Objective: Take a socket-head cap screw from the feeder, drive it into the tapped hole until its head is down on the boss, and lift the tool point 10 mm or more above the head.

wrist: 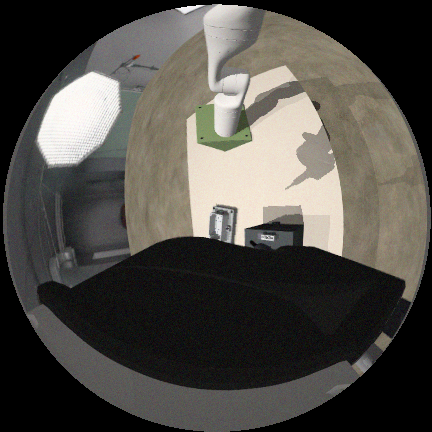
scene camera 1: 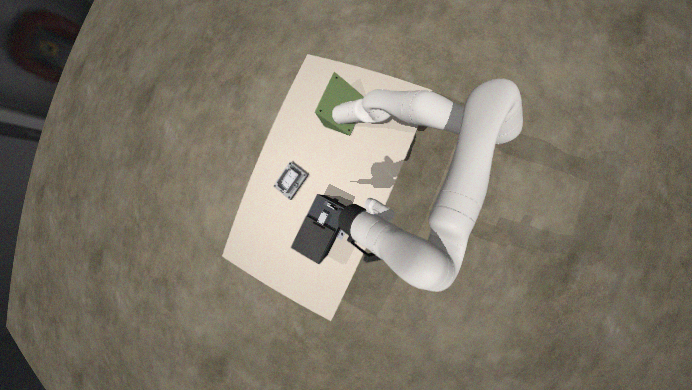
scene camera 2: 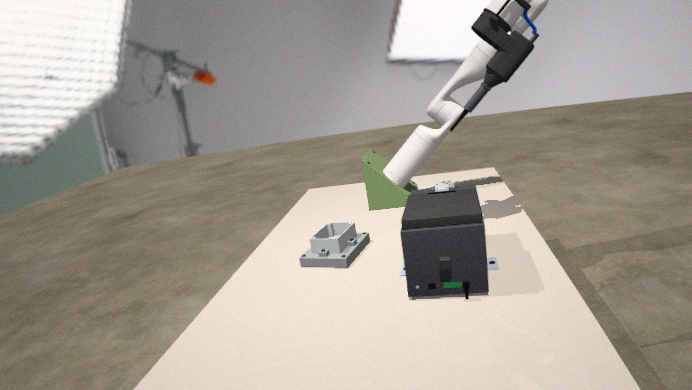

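The screwdriver (scene camera 2: pixel 452 129) is held tilted, its thin dark tip high above the table in scene camera 2. No screw can be made out at the tip; it is too small to tell. In the wrist view the dark tool body covers the lower half and hides the tip. The black box-shaped feeder (scene camera 1: pixel 312 240) (scene camera 2: pixel 444 255) (wrist: pixel 291 239) stands on the table, with a small light plate on its top. The grey housing (scene camera 1: pixel 303 176) (scene camera 2: pixel 325 262) (wrist: pixel 230 226) sits apart from it, with small bosses beside its raised walls. Which hole is the tapped one cannot be told.
A green wedge-shaped base (scene camera 1: pixel 337 92) (scene camera 2: pixel 381 192) (wrist: pixel 204 122) carries the white arm (scene camera 1: pixel 462 165) (scene camera 2: pixel 412 152) (wrist: pixel 226 117) at the table's far end. The pale table (scene camera 1: pixel 260 215) (scene camera 2: pixel 320 330) (wrist: pixel 240 180) bears feeder, housing and base. The arm reaches over one long table edge.
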